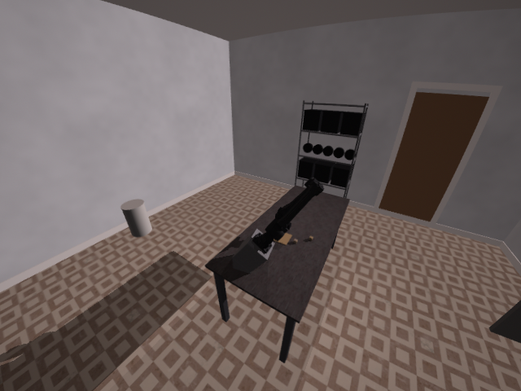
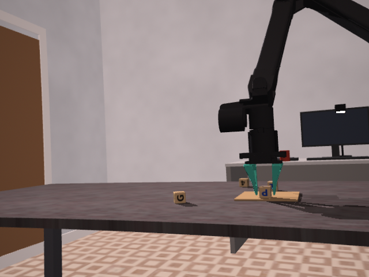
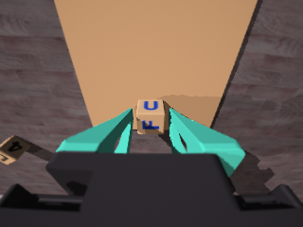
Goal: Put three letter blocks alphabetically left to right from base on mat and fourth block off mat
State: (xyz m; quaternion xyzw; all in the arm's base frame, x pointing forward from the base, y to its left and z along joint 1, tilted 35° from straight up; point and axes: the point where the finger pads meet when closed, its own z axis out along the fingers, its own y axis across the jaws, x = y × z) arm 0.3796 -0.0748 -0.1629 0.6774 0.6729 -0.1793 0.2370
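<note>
Right now my hand is 4 cm to the left of the mat and 2 cm above it. Also, from my hand: block (1 cm behind, 16 cm to the right, 1 cm below).
</note>
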